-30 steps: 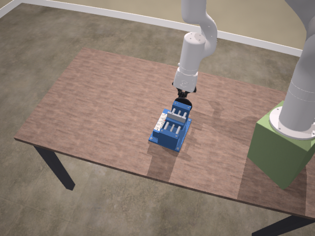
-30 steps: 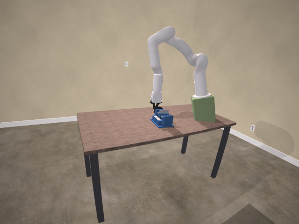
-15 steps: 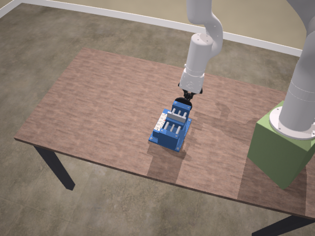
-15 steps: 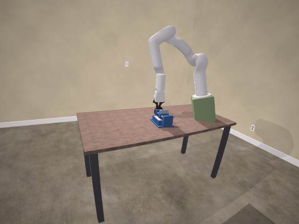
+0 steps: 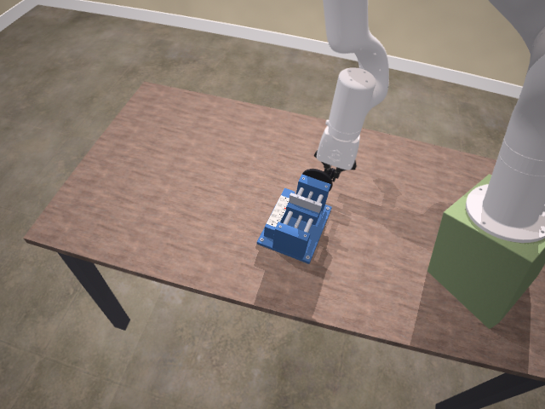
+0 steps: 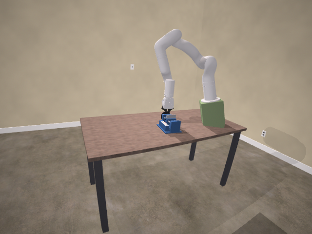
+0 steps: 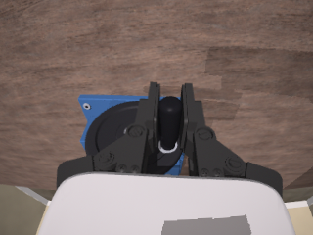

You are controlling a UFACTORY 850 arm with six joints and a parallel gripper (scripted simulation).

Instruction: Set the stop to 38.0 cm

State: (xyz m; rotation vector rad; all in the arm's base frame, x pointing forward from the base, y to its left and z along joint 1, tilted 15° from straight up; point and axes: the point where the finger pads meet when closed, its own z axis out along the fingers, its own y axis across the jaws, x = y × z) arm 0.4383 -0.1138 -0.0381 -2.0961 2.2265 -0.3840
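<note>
Now: the black handwheel 10 mm ahead of my hand and 20 mm to the left of it. Also, from my hand: grey stop block: 50 mm ahead, 150 mm to the left.
</note>
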